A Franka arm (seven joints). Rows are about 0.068 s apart.
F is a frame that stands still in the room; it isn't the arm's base.
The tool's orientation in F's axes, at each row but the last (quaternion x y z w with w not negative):
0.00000, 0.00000, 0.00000, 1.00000
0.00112, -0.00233, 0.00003, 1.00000
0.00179, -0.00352, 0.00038, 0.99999
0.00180, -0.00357, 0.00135, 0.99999
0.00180, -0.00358, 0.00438, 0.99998
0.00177, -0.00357, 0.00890, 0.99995
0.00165, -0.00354, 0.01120, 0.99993
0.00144, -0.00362, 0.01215, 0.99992
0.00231, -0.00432, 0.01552, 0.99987
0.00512, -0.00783, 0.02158, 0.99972
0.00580, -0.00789, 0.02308, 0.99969
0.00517, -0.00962, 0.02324, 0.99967
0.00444, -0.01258, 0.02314, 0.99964
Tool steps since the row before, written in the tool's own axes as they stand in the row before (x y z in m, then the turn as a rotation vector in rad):
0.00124, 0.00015, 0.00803, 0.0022, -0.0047, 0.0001
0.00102, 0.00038, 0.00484, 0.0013, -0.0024, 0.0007
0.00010, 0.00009, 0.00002, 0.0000, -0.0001, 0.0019
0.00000, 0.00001, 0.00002, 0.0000, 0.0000, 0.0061
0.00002, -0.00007, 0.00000, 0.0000, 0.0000, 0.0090
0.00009, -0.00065, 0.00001, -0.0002, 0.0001, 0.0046
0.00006, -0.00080, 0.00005, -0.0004, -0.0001, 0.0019
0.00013, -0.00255, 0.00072, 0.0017, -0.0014, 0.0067
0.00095, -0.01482, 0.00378, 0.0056, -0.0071, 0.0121
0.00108, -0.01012, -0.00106, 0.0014, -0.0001, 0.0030
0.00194, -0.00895, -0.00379, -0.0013, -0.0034, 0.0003
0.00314, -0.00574, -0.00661, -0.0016, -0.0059, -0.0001
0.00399, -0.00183, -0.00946, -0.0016, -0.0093, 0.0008
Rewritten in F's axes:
0.00124, 0.00015, 0.00803, 0.0022, -0.0047, 0.0001
0.00100, 0.00037, 0.00485, 0.0013, -0.0024, 0.0007
0.00010, 0.00009, 0.00002, 0.0000, -0.0001, 0.0019
0.00000, 0.00001, 0.00002, 0.0000, 0.0000, 0.0061
0.00002, -0.00007, 0.00000, -0.0001, 0.0000, 0.0090
0.00010, -0.00065, 0.00001, -0.0002, 0.0001, 0.0046
0.00008, -0.00080, 0.00005, -0.0004, -0.0001, 0.0019
0.00019, -0.00255, 0.00071, 0.0017, -0.0014, 0.0067
0.00138, -0.01480, 0.00372, 0.0057, -0.0070, 0.0121
0.00153, -0.01005, -0.00114, 0.0014, -0.0001, 0.0030
0.00241, -0.00881, -0.00386, -0.0011, -0.0035, 0.0002
0.00353, -0.00552, -0.00660, -0.0013, -0.0060, -0.0002
0.00431, -0.00155, -0.00937, -0.0012, -0.0094, 0.0007

